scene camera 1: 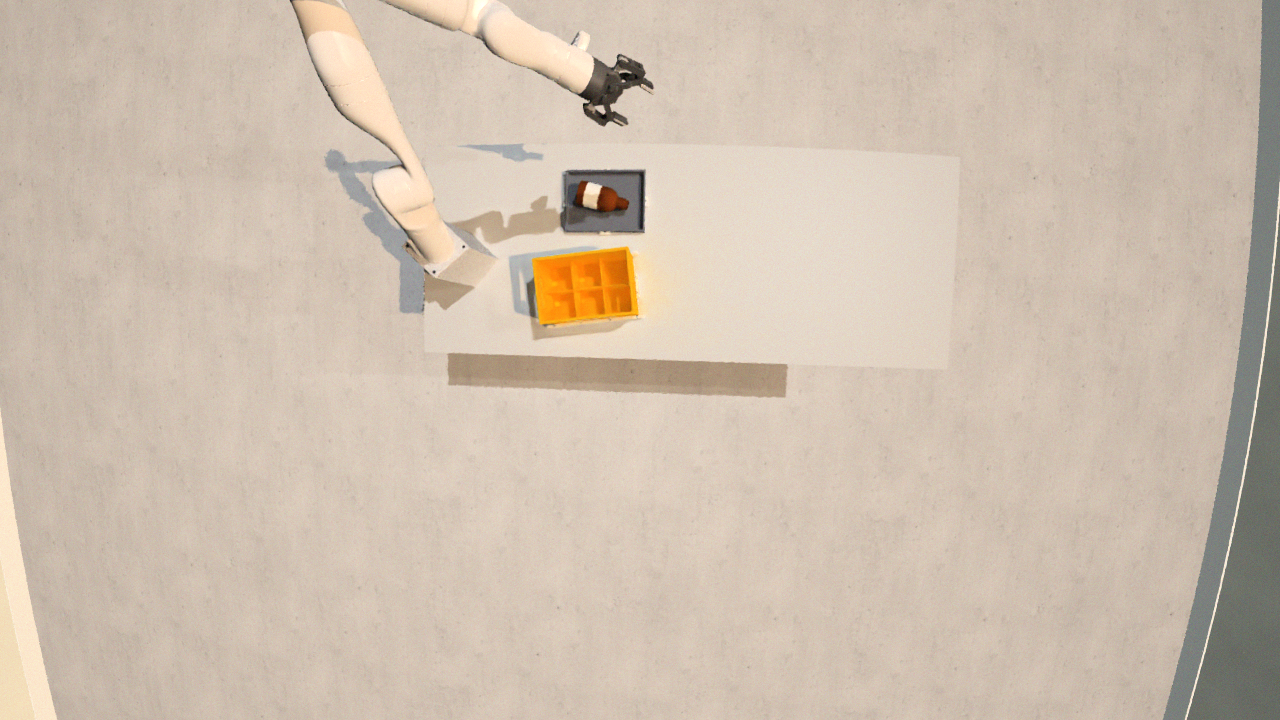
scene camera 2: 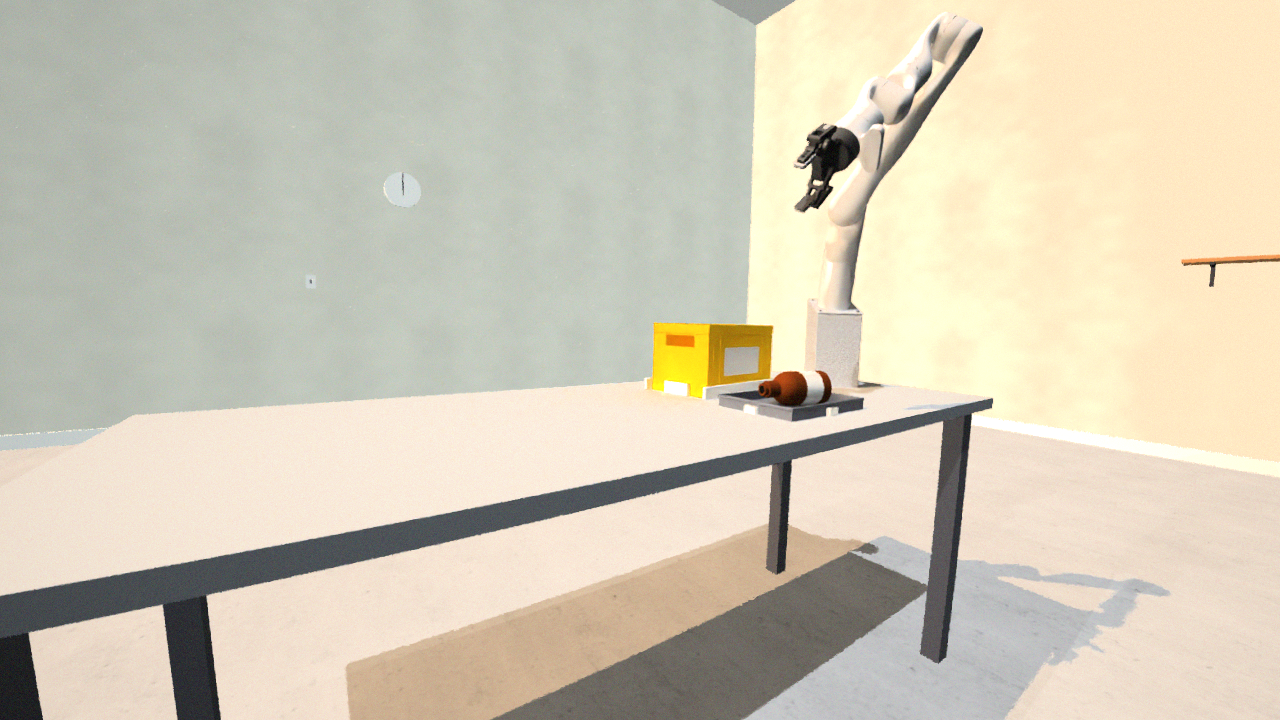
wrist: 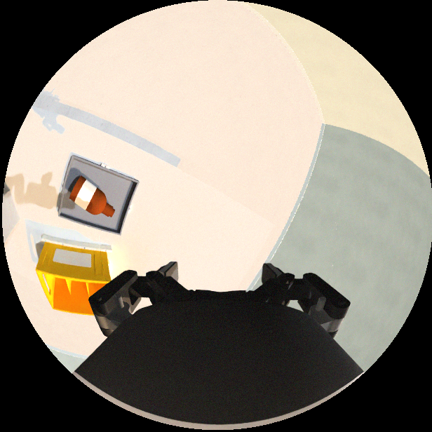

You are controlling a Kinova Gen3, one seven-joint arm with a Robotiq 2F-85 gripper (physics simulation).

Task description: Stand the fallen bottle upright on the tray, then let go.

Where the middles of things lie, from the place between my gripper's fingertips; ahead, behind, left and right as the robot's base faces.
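There's a brown bottle (scene camera 2: 789,388) that sits far below my hand, a fair way behind it and a little to the right of it.
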